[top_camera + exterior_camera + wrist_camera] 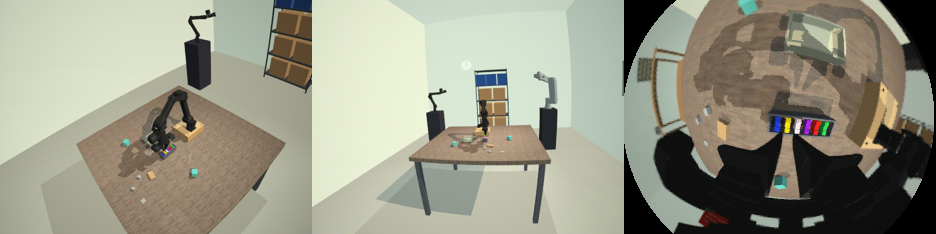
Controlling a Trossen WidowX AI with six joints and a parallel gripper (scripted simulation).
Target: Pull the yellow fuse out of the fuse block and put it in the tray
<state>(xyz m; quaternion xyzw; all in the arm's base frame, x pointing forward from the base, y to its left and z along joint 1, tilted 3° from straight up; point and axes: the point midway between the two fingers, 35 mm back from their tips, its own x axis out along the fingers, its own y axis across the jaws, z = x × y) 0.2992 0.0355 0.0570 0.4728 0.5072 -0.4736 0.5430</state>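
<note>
My gripper tip is now 50 mm above the yellow fuse. The rest, counted from my gripper tip: cream tray (30 mm behind, 210 mm to the right, 70 mm below).
</note>
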